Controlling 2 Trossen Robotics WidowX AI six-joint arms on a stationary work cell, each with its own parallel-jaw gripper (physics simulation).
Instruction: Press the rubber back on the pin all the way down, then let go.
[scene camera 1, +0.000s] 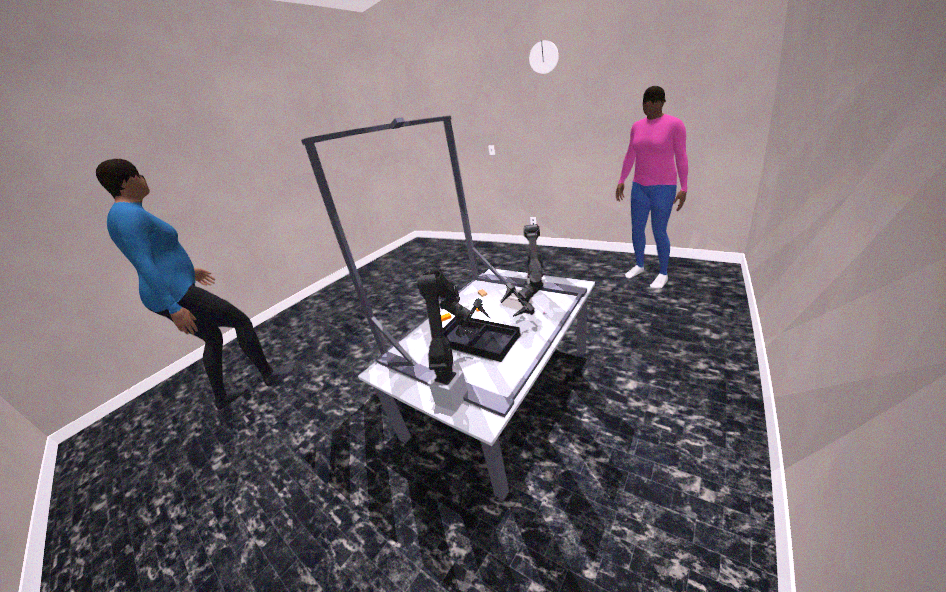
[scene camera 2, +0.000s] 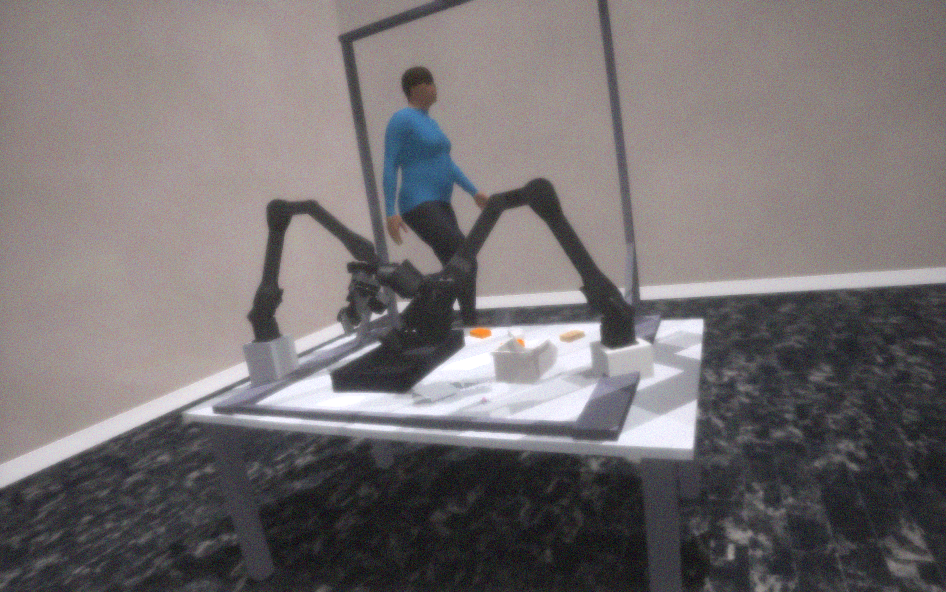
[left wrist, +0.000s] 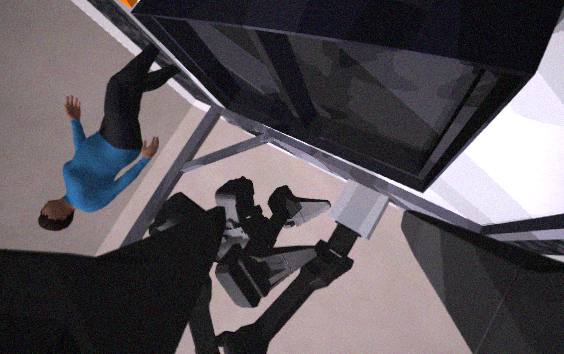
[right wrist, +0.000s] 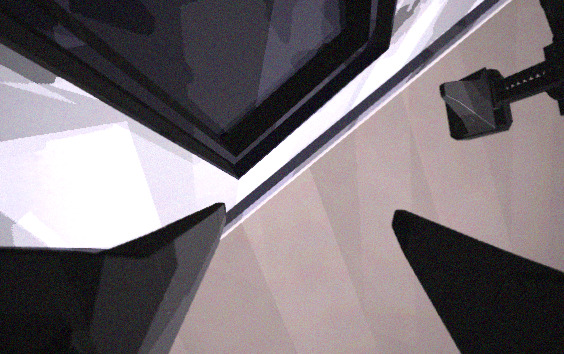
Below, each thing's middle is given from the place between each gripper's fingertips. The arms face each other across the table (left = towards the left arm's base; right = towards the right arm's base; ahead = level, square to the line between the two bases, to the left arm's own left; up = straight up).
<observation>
The black tray (scene camera 2: 377, 371) is 14 cm behind my left hand, 9 cm to the right of it and 12 cm below it. Round my left hand: white box (scene camera 2: 513, 363) 8 cm behind, 27 cm to the left, 11 cm below.
Right now my right hand is 100 mm past the black tray, 70 mm to the right of it and 120 mm above it. From my right hand the other things lie so: white box 50 mm behind, 430 mm to the left, 110 mm below.
</observation>
